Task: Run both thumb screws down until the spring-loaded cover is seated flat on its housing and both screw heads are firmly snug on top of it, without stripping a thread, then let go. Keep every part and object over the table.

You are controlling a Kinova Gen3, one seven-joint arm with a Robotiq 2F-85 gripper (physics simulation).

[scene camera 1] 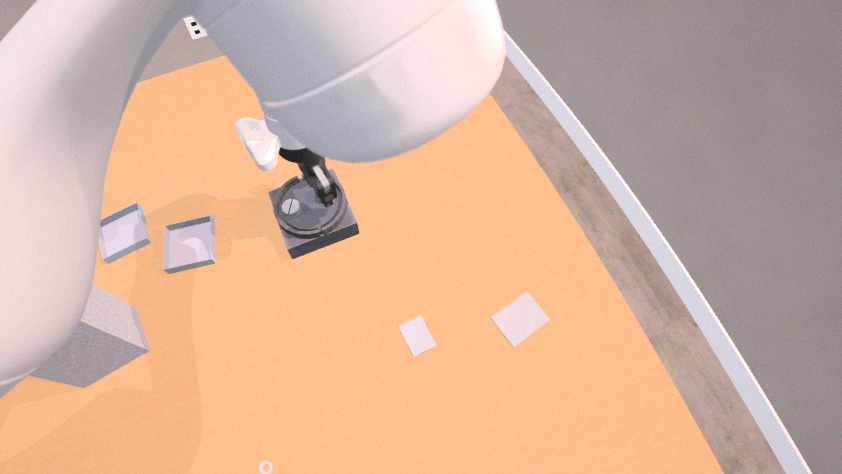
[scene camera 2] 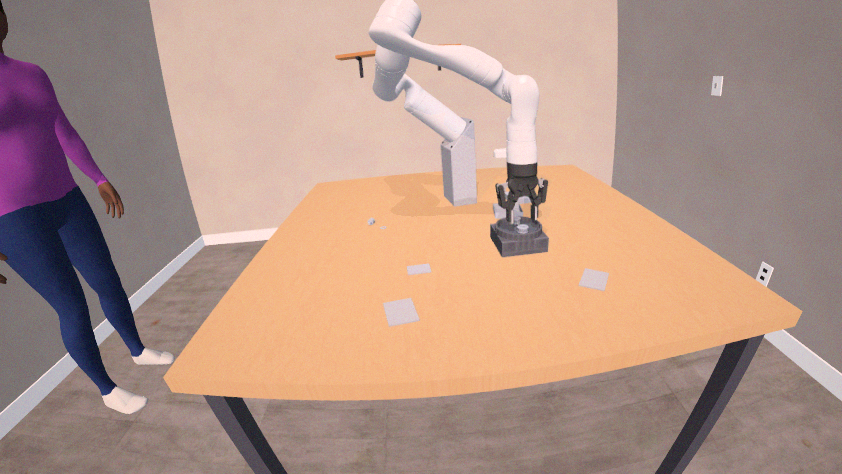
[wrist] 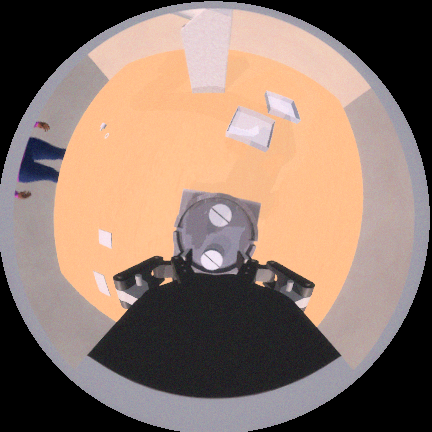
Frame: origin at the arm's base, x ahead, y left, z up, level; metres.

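Seen in the pictures: gripper, fingertip midpoint: (scene camera 1: pixel 319 190) (scene camera 2: pixel 522 221) (wrist: pixel 214 256); arm's base, link origin: (scene camera 2: pixel 457 131).
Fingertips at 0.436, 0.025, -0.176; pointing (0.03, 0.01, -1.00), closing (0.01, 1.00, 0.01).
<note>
Pixels of each thing's top centre, then the offset from my fingertips to it, as dx, dy, dz.
- dark square housing, top centre: (wrist: pixel 215 237) (scene camera 1: pixel 309 201) (scene camera 2: pixel 518 224) -0.022, +0.001, -0.018
- round grey cover, top centre: (wrist: pixel 215 236) (scene camera 1: pixel 309 202) (scene camera 2: pixel 518 226) -0.022, +0.001, -0.022
- small ring, top centre: (scene camera 1: pixel 265 468) (wrist: pixel 106 135) -0.279, -0.327, -0.072
- small block, top centre: (scene camera 2: pixel 370 219) -0.320, -0.362, -0.054
The dark square housing (scene camera 1: pixel 324 242) (scene camera 2: pixel 524 247) (wrist: pixel 189 201) stands on the table, with the round grey cover (scene camera 1: pixel 309 219) (wrist: pixel 197 230) inside its ring. Two pale slotted screw heads show on the cover in the wrist view: one screw (wrist: pixel 220 215) (scene camera 1: pixel 290 206) on the robot-base side, and the other screw (wrist: pixel 211 260) (scene camera 2: pixel 522 228) at the gripper. My gripper (scene camera 1: pixel 327 199) (scene camera 2: pixel 523 220) (wrist: pixel 214 256) is open and points down, its fingers on either side of that second screw, holding nothing. I cannot tell whether the cover is flat or the heads touch it.
Two shallow trays (scene camera 1: pixel 189 269) (wrist: pixel 271 136) stand beside the housing toward the robot base (scene camera 2: pixel 460 170) (wrist: pixel 209 60). Flat pale squares (scene camera 1: pixel 417 336) (scene camera 2: pixel 401 312) (wrist: pixel 105 238) lie on the table. A small ring (scene camera 1: pixel 265 467) (wrist: pixel 106 135) and a small block (scene camera 2: pixel 370 221) lie farther off. A person stands beside the table.
</note>
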